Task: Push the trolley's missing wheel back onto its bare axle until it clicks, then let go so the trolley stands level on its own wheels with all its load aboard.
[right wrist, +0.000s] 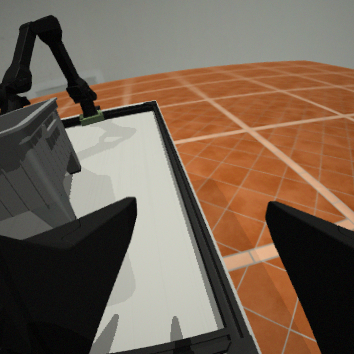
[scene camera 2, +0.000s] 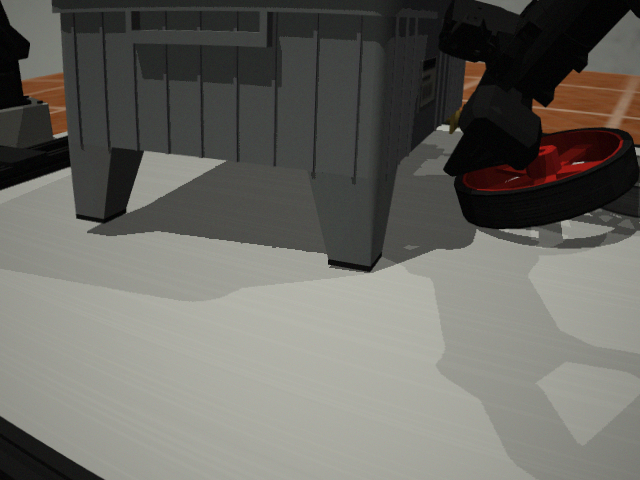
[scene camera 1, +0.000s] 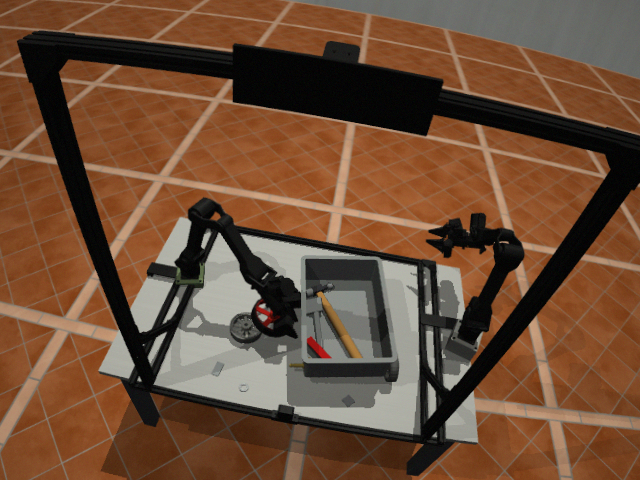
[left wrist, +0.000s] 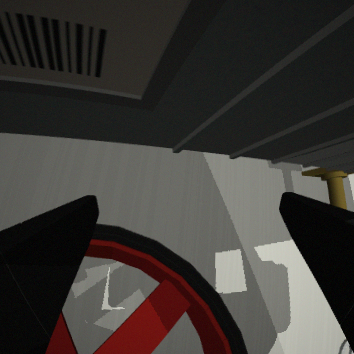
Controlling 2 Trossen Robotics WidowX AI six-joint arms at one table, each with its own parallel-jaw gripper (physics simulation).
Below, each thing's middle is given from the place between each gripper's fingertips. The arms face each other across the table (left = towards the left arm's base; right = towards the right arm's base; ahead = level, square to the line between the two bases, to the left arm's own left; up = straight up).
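Relative to the red-spoked wheel (scene camera 2: 549,190), my left hand is 3 cm short of it, 9 cm to the right of it and 1 cm above it. The grey trolley tub (scene camera 2: 346,97) is 6 cm ahead of my left hand, 15 cm to the right of it and 5 cm above it. My right hand is 240 mm to the right of the tub, 400 mm past it and 90 mm above it. The wheel is 420 mm behind my right hand, 480 mm to the left of it and 150 mm below it. By its middle, the red-spoked wheel is nearer to my left hand than to my right hand. Going by their middles, of the things named here the grey trolley tub is the nearest to my right hand.
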